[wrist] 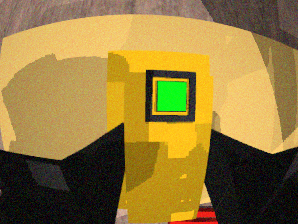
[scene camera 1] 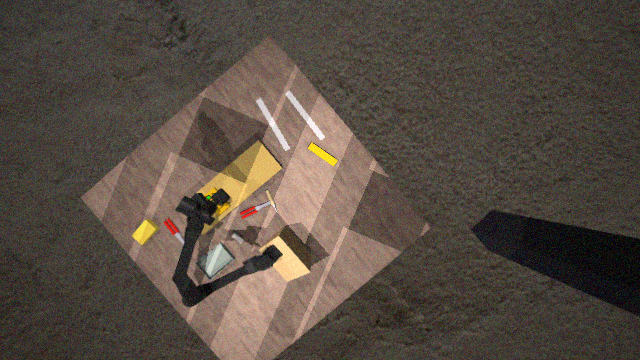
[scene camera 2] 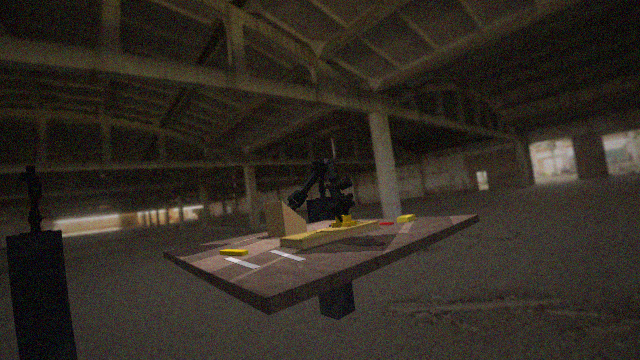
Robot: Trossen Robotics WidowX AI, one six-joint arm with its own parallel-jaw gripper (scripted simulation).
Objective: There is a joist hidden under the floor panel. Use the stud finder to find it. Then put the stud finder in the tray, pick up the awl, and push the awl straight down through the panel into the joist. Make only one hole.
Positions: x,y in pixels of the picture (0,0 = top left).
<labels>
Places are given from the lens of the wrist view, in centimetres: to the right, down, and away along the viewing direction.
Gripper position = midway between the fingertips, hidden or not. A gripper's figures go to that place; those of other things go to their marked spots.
gripper (wrist: 160,129): 1, 1, 10
stud finder (wrist: 166,153): 1, 2, 7
</labels>
